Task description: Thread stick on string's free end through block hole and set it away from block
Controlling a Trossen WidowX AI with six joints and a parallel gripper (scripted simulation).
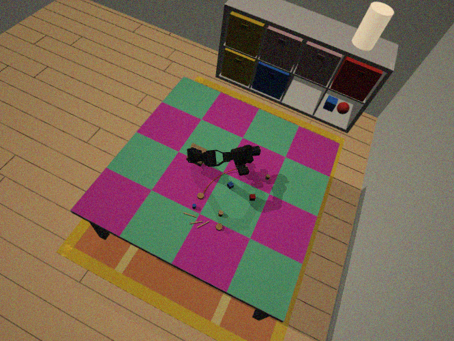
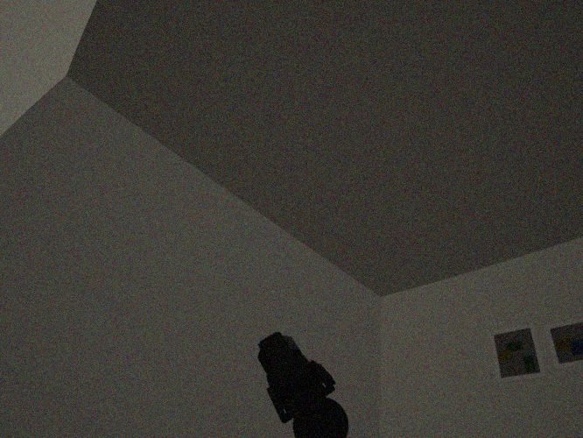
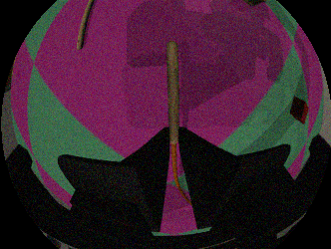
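My gripper tip is now 130 mm to the left of the blue cube. Also, from my gripper tip: thin wooden stick 10 mm to the left, 10 mm ahead; round wooden button 270 mm to the right, 150 mm behind, 10 mm below; red cube 160 mm to the right, 150 mm ahead.
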